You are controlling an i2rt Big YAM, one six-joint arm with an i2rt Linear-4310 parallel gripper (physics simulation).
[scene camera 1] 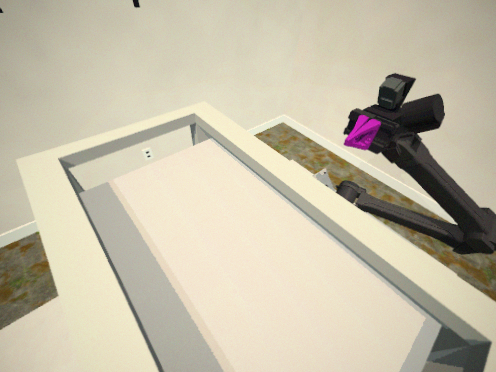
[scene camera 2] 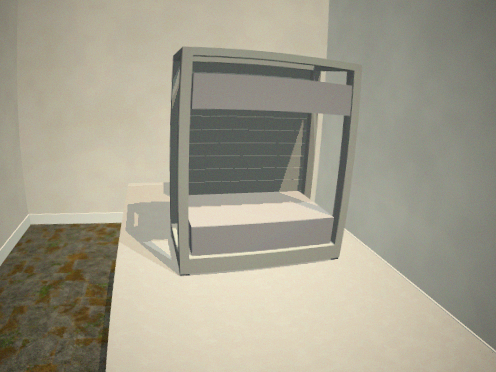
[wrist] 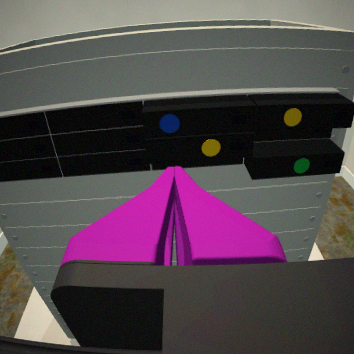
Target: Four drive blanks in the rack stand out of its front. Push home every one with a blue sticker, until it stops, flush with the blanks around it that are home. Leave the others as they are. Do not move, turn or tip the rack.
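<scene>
The rack (scene camera 1: 300, 197) (scene camera 2: 183, 165) (wrist: 165, 67) stands upright; its front with the drive blanks shows in the wrist view. A blank with a blue sticker (wrist: 170, 123) is in the top row, right of the middle, and stands out a little. A blank with a yellow sticker (wrist: 211, 148) is directly below it. At the right, another yellow-stickered blank (wrist: 293, 117) stands out in the top row, and a green-stickered blank (wrist: 301, 165) stands out lower down. My gripper (scene camera 1: 356, 140) (wrist: 173, 177) is shut and empty. In the wrist view its tips show below the blue-stickered blank, apparently short of the rack front.
Several unstickered dark blanks (wrist: 95, 120) sit at the left, level with each other. Grey panels (wrist: 100, 195) lie below the blanks. The rack stands on a pale table (scene camera 2: 250, 315). Walls stand behind and beside it.
</scene>
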